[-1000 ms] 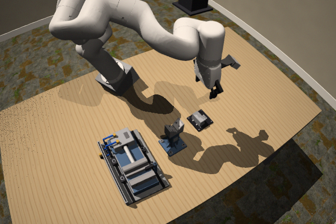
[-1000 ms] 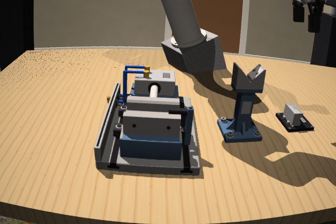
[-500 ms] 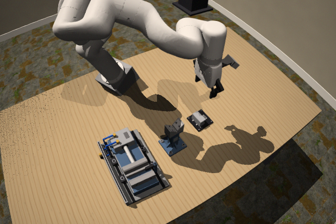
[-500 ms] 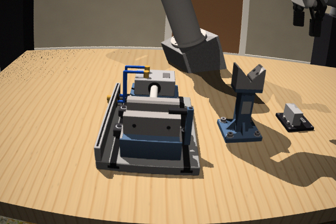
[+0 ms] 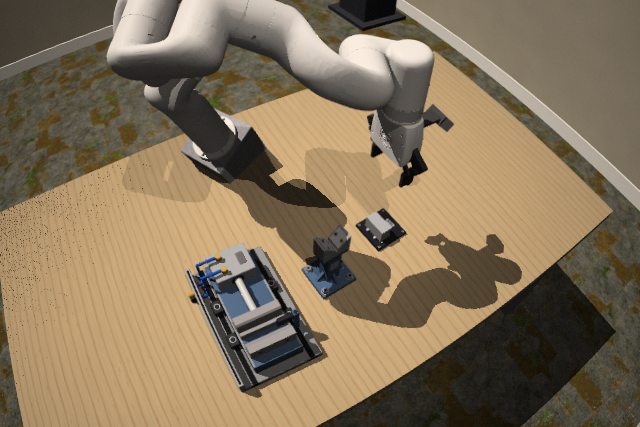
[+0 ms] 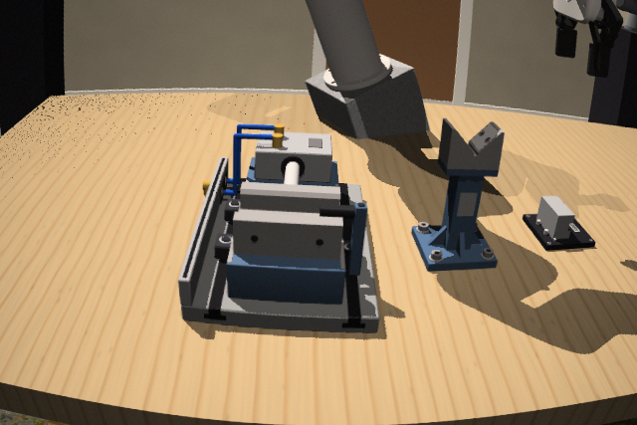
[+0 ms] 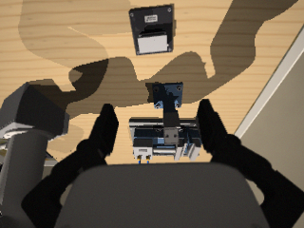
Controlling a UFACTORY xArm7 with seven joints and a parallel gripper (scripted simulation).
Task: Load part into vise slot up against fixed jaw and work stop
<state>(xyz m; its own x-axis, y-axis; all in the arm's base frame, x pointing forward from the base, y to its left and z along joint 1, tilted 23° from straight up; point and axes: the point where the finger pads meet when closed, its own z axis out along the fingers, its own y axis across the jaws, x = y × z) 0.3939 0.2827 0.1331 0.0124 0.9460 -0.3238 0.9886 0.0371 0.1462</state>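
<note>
My hand is 10 mm past the part, 10 mm to the right of it and 230 mm above it. The rest, counted from my hand: blue base: 30 mm ahead, 160 mm to the right, 250 mm below; then blue stand: 30 mm ahead, 160 mm to the right, 200 mm below; then black infeed plate: 10 mm behind, 20 mm to the left, 250 mm below.
</note>
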